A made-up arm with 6 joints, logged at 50 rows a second.
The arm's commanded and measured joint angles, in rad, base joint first. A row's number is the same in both.
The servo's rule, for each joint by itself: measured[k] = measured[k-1] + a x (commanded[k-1-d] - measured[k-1]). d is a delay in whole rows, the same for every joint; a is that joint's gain. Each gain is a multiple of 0.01, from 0.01 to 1. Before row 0 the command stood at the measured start. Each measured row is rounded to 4 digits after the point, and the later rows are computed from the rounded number. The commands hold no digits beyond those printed.
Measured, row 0: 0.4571 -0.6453 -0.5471 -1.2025 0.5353 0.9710
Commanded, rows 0 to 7: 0.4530 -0.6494 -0.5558 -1.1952 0.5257 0.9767; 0.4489 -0.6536 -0.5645 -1.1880 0.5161 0.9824; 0.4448 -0.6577 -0.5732 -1.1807 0.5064 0.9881; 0.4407 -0.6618 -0.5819 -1.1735 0.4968 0.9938; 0.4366 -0.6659 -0.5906 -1.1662 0.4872 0.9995; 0.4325 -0.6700 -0.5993 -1.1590 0.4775 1.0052; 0.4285 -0.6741 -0.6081 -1.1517 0.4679 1.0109; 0.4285 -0.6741 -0.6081 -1.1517 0.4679 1.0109
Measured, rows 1 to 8: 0.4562 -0.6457 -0.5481 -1.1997 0.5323 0.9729; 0.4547 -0.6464 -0.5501 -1.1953 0.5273 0.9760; 0.4526 -0.6474 -0.5529 -1.1898 0.5208 0.9800; 0.4501 -0.6487 -0.5564 -1.1836 0.5134 0.9846; 0.4473 -0.6502 -0.5605 -1.1770 0.5053 0.9895; 0.4442 -0.6520 -0.5652 -1.1702 0.4967 0.9947; 0.4409 -0.6540 -0.5703 -1.1632 0.4878 1.0000; 0.4383 -0.6558 -0.5748 -1.1588 0.4816 1.0036
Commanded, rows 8 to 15: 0.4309 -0.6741 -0.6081 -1.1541 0.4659 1.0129; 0.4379 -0.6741 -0.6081 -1.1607 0.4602 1.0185; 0.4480 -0.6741 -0.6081 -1.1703 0.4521 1.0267; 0.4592 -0.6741 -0.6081 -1.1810 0.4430 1.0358; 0.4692 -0.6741 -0.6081 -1.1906 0.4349 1.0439; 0.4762 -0.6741 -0.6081 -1.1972 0.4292 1.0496; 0.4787 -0.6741 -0.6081 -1.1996 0.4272 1.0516; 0.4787 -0.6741 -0.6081 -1.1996 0.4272 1.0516
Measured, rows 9 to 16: 0.4367 -0.6574 -0.5788 -1.1570 0.4767 1.0067; 0.4370 -0.6589 -0.5823 -1.1584 0.4716 1.0106; 0.4393 -0.6603 -0.5854 -1.1629 0.4656 1.0159; 0.4435 -0.6615 -0.5881 -1.1698 0.4586 1.0225; 0.4489 -0.6626 -0.5905 -1.1777 0.4513 1.0296; 0.4546 -0.6636 -0.5926 -1.1851 0.4444 1.0362; 0.4597 -0.6645 -0.5945 -1.1906 0.4391 1.0413; 0.4637 -0.6654 -0.5961 -1.1940 0.4354 1.0447
